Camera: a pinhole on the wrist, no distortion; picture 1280 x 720 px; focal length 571.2 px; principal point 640.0 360.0 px. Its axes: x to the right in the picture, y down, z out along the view. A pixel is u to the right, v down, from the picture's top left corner.
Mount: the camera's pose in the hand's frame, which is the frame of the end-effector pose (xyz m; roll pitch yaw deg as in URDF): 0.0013 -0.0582 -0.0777 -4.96 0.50 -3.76
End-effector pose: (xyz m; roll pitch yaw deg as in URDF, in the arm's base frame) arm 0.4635 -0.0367 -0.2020 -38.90 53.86 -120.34
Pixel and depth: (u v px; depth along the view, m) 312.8 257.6 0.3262
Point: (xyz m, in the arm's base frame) 0.5048 -0.1646 0.0915
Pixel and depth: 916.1 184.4 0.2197
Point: 0.3594 -0.2213 -0.1786
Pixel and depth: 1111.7 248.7 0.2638
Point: 0.3467 -0.3140 -0.2554
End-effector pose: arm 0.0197 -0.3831 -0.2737 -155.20 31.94 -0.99
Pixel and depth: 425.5 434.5 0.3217
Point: -0.1934 -0.2959 -0.4063
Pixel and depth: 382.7 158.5 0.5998
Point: -0.4205 0.0323 -0.4745
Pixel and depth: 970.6 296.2 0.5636
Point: 0.0927 -0.0951 -0.7900
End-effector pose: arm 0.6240 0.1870 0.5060 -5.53 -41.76 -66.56
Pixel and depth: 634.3 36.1 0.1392
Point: 0.4942 0.1910 0.5632
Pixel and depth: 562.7 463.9 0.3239
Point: 0.6009 0.3761 0.6595
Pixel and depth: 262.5 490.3 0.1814
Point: 0.5788 0.3315 0.5049
